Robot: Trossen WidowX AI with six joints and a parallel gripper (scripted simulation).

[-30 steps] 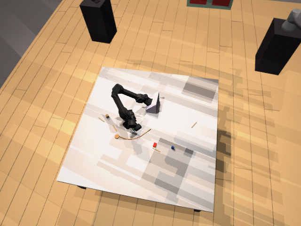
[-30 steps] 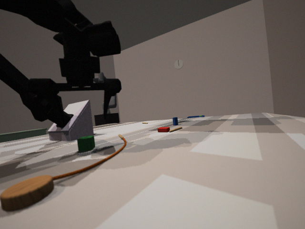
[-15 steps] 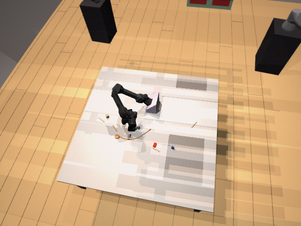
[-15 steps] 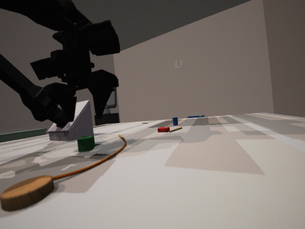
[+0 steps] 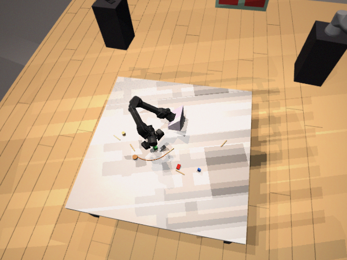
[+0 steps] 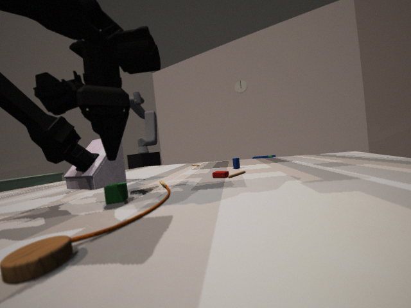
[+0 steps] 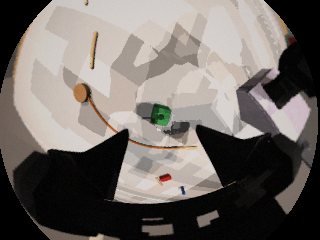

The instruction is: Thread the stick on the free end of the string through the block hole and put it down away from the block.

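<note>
The green block lies 6 cm below my gripper tip. The rest, counted from my gripper tip: small wooden cylinder: 30 cm to the right, 6 cm below, 5 cm behind; round wooden button: 13 cm to the right, 12 cm ahead, 7 cm below; red block: 23 cm to the left, 10 cm ahead, 7 cm below.
</note>
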